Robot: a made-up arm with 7 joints.
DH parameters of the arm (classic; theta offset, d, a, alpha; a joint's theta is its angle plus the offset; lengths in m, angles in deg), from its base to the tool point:
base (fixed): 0 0 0 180
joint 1: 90 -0.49 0 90
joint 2: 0 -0.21 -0.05 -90
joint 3: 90 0.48 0.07 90
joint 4: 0 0.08 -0.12 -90
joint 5: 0 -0.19 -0.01 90
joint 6: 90 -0.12 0.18 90
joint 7: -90 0.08 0.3 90
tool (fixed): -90 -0.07 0 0
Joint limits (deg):
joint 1: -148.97..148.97
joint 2: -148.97..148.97
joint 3: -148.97..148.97
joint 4: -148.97..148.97
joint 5: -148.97..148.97
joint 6: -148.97..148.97
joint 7: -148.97..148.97
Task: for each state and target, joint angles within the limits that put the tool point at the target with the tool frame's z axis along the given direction. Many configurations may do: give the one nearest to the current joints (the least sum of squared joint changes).
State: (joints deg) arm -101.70 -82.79 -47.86 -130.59 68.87 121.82 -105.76
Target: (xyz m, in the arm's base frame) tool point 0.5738 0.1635 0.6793 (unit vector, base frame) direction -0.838 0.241 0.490
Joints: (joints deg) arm -127.08 -109.87 -26.94 -112.15 63.06 107.27 -128.60
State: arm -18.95 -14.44 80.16 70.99 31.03 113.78 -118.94
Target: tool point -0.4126 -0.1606 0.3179 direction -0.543 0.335 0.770
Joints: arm 12.02 -40.46 32.89 52.14 12.24 144.68 -148.97
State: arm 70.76 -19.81 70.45 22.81 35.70 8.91 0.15
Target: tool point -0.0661 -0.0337 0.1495 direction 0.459 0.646 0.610
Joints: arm 99.20 -50.83 50.83 15.70 14.99 -9.68 -44.71
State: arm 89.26 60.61 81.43 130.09 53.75 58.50 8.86
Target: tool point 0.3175 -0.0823 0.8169 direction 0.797 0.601 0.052
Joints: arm 74.14 100.89 105.09 132.81 16.10 56.23 -32.11
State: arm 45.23 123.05 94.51 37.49 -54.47 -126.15 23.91
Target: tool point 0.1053 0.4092 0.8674 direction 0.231 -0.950 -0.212
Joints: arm 81.97 83.02 85.12 -14.06 -63.44 -92.86 8.97
